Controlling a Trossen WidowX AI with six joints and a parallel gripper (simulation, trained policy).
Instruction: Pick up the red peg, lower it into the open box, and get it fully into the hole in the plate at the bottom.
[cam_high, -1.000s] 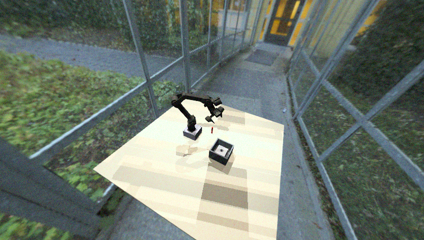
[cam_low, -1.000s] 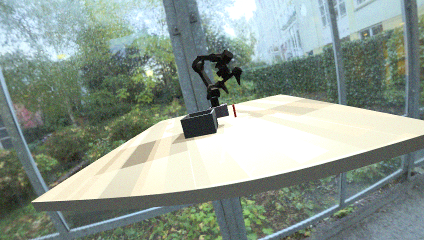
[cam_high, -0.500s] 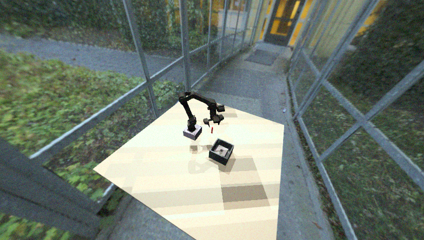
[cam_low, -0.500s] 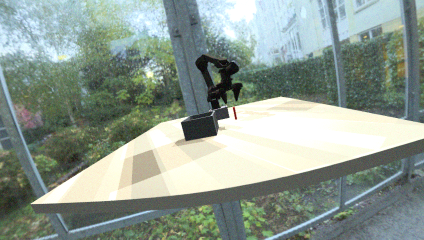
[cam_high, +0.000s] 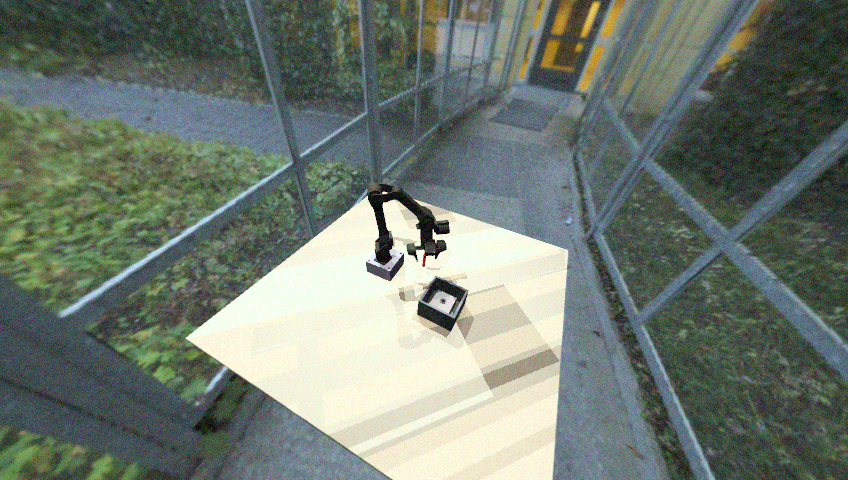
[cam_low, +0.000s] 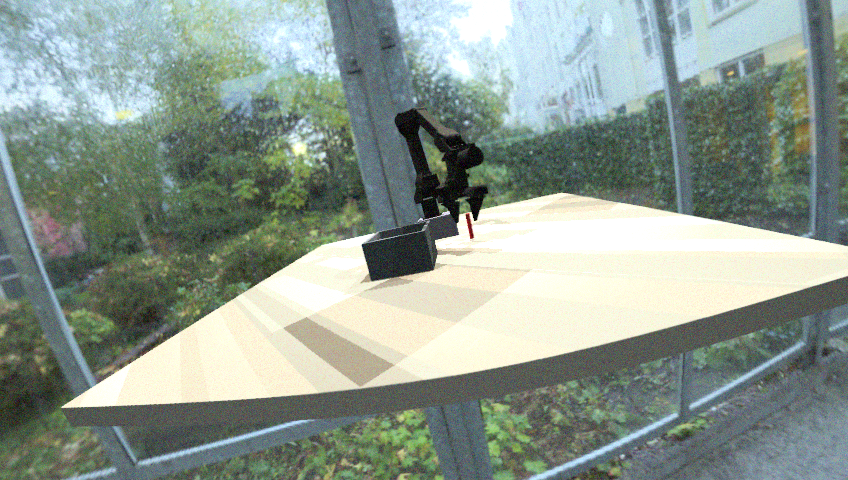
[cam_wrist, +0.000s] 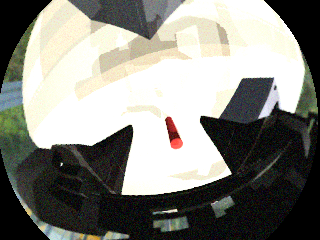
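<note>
My gripper tip is now 20 mm past the red peg, 10 mm to the right of it and 20 mm above it. Also, from my gripper tip: pale plate (190 mm ahead, 160 mm to the right, 10 mm below); dark box (190 mm ahead, 160 mm to the right, 30 mm below).
</note>
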